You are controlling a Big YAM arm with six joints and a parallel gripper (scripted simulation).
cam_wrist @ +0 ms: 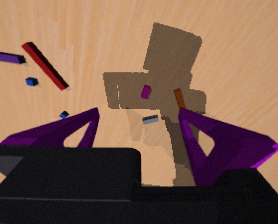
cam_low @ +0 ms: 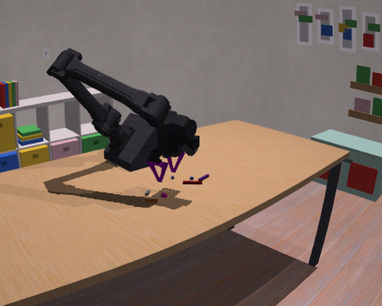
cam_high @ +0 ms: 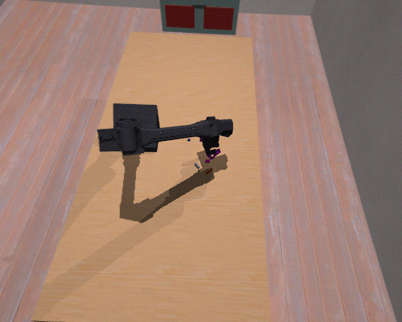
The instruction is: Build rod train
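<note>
The magenta rod lies 1 cm to the right of my hand and 7 cm below it. Also, from my hand: red rod: 1 cm behind, 14 cm to the left, 7 cm below; then orange rod: 1 cm ahead, 7 cm to the right, 7 cm below; then grey rod: 5 cm behind, 4 cm to the right, 7 cm below.
</note>
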